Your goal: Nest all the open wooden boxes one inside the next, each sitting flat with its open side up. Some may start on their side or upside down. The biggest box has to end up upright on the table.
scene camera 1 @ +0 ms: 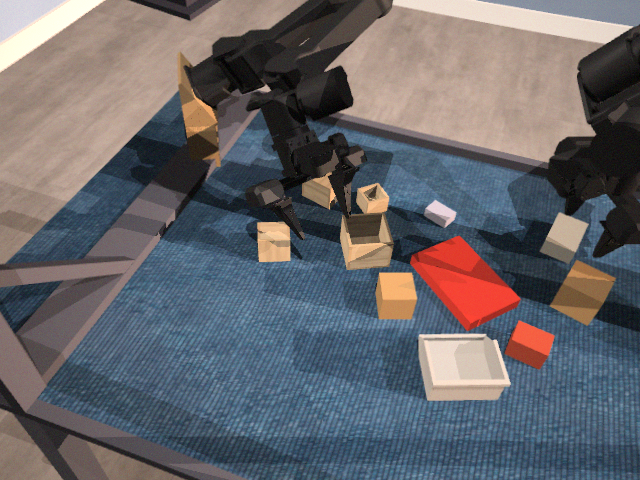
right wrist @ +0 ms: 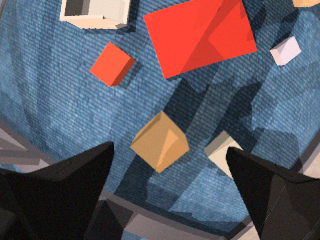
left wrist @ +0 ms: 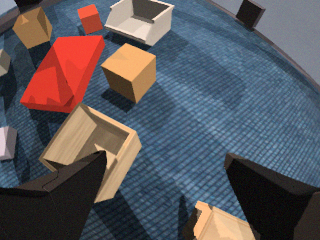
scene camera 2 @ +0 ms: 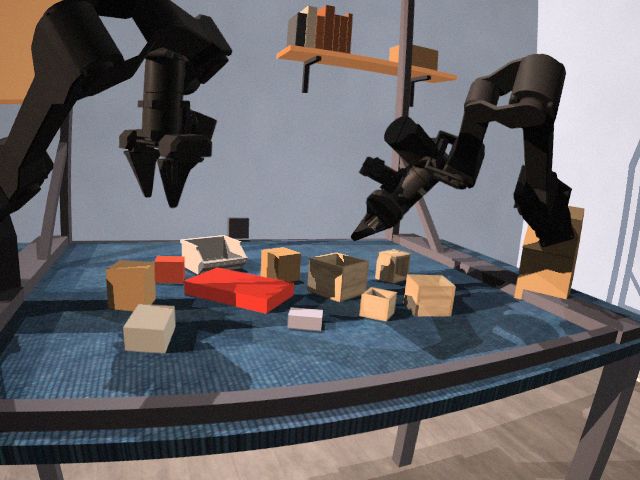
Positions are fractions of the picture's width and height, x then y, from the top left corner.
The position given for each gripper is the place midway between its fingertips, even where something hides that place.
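Observation:
A frame rail (scene camera 1: 0.08, 0.70) is visible, as is a beige block (scene camera 1: 0.88, 0.50), which scene camera 2 shows too, the beige block (scene camera 2: 0.24, 0.68). A flat red block (scene camera 1: 0.74, 0.61) can also be seen, in the left wrist view as the flat red block (left wrist: 0.19, 0.34) and in scene camera 2 as the flat red block (scene camera 2: 0.41, 0.61). A red cube (scene camera 1: 0.83, 0.72) shows in scene camera 2 (scene camera 2: 0.26, 0.56) and in the right wrist view (right wrist: 0.35, 0.27). The left gripper (scene camera 1: 0.51, 0.48) and the right gripper (scene camera 2: 0.25, 0.42) are visible as well.

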